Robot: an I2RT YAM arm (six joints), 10 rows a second.
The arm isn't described. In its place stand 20 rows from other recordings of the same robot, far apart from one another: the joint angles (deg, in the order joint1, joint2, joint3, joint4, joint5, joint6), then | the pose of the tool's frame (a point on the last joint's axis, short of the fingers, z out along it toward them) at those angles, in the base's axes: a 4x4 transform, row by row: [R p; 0 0 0 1], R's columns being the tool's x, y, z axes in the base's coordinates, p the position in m.
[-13.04, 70.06, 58.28, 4.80, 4.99, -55.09] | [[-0.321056 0.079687 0.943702 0.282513], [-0.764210 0.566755 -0.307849 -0.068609], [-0.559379 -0.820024 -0.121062 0.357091], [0 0 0 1]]
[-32.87, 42.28, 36.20, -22.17, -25.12, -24.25] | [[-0.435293 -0.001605 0.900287 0.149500], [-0.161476 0.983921 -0.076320 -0.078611], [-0.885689 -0.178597 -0.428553 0.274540], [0 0 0 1]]
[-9.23, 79.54, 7.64, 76.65, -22.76, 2.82] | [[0.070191 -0.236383 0.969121 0.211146], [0.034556 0.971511 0.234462 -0.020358], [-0.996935 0.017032 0.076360 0.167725], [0 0 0 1]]
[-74.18, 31.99, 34.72, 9.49, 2.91, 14.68] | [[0.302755 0.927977 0.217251 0.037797], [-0.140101 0.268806 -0.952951 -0.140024], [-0.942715 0.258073 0.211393 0.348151], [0 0 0 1]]
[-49.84, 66.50, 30.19, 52.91, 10.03, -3.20] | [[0.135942 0.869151 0.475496 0.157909], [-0.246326 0.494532 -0.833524 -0.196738], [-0.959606 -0.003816 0.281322 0.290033], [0 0 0 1]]
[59.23, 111.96, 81.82, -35.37, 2.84, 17.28] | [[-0.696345 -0.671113 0.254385 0.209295], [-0.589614 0.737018 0.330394 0.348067], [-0.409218 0.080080 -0.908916 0.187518], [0 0 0 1]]
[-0.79, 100.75, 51.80, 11.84, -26.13, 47.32] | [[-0.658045 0.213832 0.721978 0.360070], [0.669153 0.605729 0.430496 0.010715], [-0.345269 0.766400 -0.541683 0.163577], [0 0 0 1]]
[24.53, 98.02, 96.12, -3.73, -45.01, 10.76] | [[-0.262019 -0.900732 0.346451 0.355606], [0.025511 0.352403 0.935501 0.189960], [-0.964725 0.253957 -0.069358 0.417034], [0 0 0 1]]
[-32.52, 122.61, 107.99, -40.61, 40.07, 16.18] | [[-0.464318 0.885397 0.021925 0.385860], [0.548928 0.307118 -0.777403 -0.273187], [-0.695044 -0.348927 -0.628620 0.248936], [0 0 0 1]]
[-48.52, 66.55, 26.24, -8.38, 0.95, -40.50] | [[-0.869524 0.252001 0.424763 0.140594], [0.003136 0.862835 -0.505477 -0.159915], [-0.493881 -0.438192 -0.751046 0.160633], [0 0 0 1]]
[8.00, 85.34, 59.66, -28.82, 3.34, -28.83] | [[-0.655427 -0.481122 0.582183 0.306245], [-0.578239 0.815544 0.022987 0.040946], [-0.485855 -0.321574 -0.812733 0.235356], [0 0 0 1]]
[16.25, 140.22, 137.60, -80.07, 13.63, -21.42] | [[-0.797670 -0.574129 0.184656 0.467194], [-0.602186 0.775015 -0.191635 0.127437], [-0.033089 -0.264059 -0.963939 0.223443], [0 0 0 1]]
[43.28, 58.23, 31.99, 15.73, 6.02, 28.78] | [[-0.408492 -0.467836 0.783750 0.173532], [0.272997 0.756732 0.593995 0.158286], [-0.870980 0.456604 -0.181401 0.263485], [0 0 0 1]]
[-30.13, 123.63, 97.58, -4.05, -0.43, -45.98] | [[-0.658330 0.032998 0.752006 0.439056], [-0.449329 0.784293 -0.427771 -0.254510], [-0.603908 -0.619513 -0.501497 0.224663], [0 0 0 1]]
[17.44, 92.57, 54.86, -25.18, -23.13, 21.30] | [[-0.953359 -0.107423 0.282075 0.292514], [0.050652 0.864335 0.500359 0.106551], [-0.297557 0.491310 -0.818581 0.179834], [0 0 0 1]]
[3.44, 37.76, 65.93, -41.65, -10.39, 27.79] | [[-0.314985 -0.098598 0.943961 0.104378], [0.440481 0.865800 0.237416 0.012707], [-0.840691 0.490579 -0.229284 0.418305], [0 0 0 1]]
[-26.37, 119.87, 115.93, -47.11, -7.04, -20.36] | [[-0.782592 0.106141 0.613420 0.421916], [0.002574 0.985901 -0.167307 -0.204295], [-0.622530 -0.129354 -0.771832 0.300428], [0 0 0 1]]
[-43.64, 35.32, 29.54, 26.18, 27.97, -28.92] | [[-0.227797 0.933951 0.275397 0.099358], [-0.372941 0.177579 -0.910704 -0.117821], [-0.899458 -0.310162 0.307856 0.337906], [0 0 0 1]]
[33.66, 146.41, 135.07, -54.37, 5.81, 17.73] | [[-0.879992 -0.261176 0.396737 0.448915], [-0.222001 0.964567 0.142570 0.294607], [-0.419916 0.037385 -0.906793 0.170482], [0 0 0 1]]
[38.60, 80.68, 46.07, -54.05, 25.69, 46.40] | [[-0.940204 0.183552 0.286922 0.178006], [0.084470 0.941712 -0.325643 0.122354], [-0.329971 -0.281935 -0.900906 0.178190], [0 0 0 1]]
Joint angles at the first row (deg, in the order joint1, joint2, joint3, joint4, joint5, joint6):
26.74 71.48 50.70 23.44 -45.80 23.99
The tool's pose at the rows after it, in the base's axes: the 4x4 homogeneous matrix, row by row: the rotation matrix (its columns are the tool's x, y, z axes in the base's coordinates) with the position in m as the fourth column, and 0 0 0 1 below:
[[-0.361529 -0.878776 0.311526 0.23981], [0.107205 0.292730 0.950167 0.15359], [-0.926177 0.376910 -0.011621 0.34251], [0 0 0 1]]
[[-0.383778 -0.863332 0.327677 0.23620], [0.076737 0.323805 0.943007 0.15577], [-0.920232 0.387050 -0.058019 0.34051], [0 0 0 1]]
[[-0.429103 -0.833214 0.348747 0.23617], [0.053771 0.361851 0.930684 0.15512], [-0.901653 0.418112 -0.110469 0.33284], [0 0 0 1]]
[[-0.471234 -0.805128 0.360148 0.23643], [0.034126 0.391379 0.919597 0.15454], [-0.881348 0.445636 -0.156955 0.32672], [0 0 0 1]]
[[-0.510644 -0.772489 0.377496 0.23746], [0.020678 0.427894 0.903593 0.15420], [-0.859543 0.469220 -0.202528 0.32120], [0 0 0 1]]
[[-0.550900 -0.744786 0.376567 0.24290], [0.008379 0.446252 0.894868 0.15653], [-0.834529 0.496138 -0.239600 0.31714], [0 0 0 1]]
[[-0.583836 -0.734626 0.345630 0.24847], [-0.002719 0.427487 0.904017 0.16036], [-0.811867 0.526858 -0.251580 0.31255], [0 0 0 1]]
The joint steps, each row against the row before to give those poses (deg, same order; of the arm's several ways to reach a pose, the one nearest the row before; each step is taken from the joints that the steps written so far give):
0.90 -0.81 2.01 -6.40 1.59 -2.49
0.92 -0.61 0.57 -4.75 2.02 -1.71
0.04 -0.04 -0.22 -3.69 1.63 -0.37
-0.02 0.13 0.04 -3.28 1.12 -0.11
0.00 0.33 0.22 -3.01 1.64 0.09
-0.07 1.64 1.22 -2.28 0.46 0.48
-0.02 1.92 0.77 -0.19 -1.69 0.94

